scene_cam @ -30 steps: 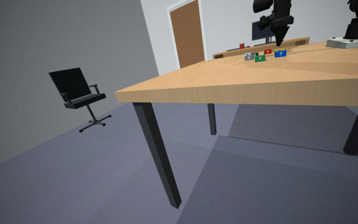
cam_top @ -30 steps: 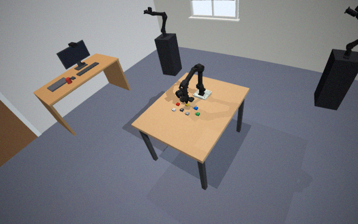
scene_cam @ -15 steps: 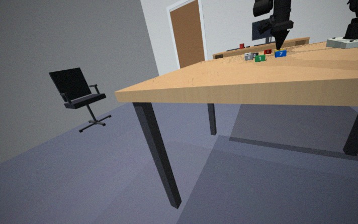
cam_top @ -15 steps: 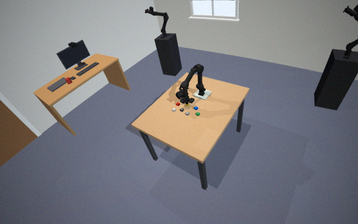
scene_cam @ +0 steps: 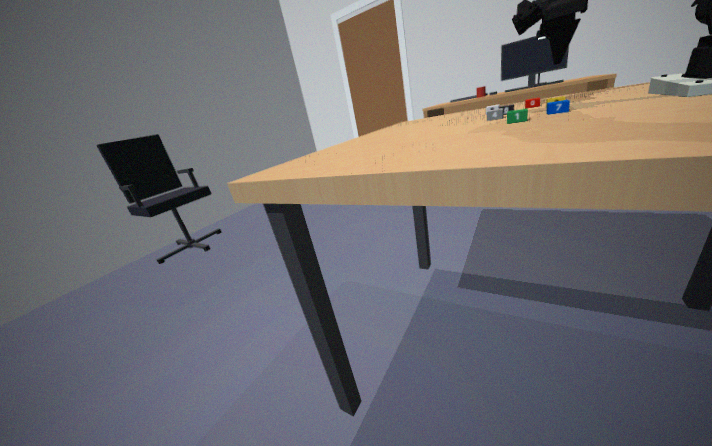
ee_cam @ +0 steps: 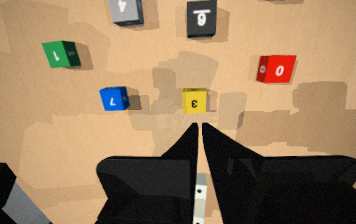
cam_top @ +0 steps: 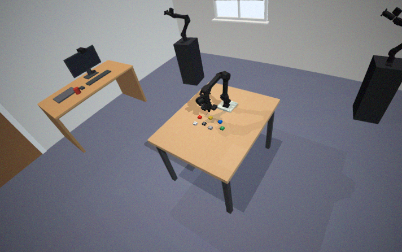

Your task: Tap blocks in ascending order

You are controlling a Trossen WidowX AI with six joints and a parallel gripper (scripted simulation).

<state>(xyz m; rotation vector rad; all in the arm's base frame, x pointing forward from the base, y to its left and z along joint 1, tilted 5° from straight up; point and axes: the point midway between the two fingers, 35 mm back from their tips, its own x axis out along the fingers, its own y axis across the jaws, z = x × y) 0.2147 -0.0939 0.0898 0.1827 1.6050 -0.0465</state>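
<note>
Right now my gripper tip is 13 cm short of the grey block, 6 cm to the right of it and 8 cm above it. From my gripper tip the other things lie so: black block: 9 cm ahead, 2 cm to the right, 8 cm below; red block: 2 cm ahead, 11 cm to the right, 8 cm below; yellow block: 8 cm below.
</note>
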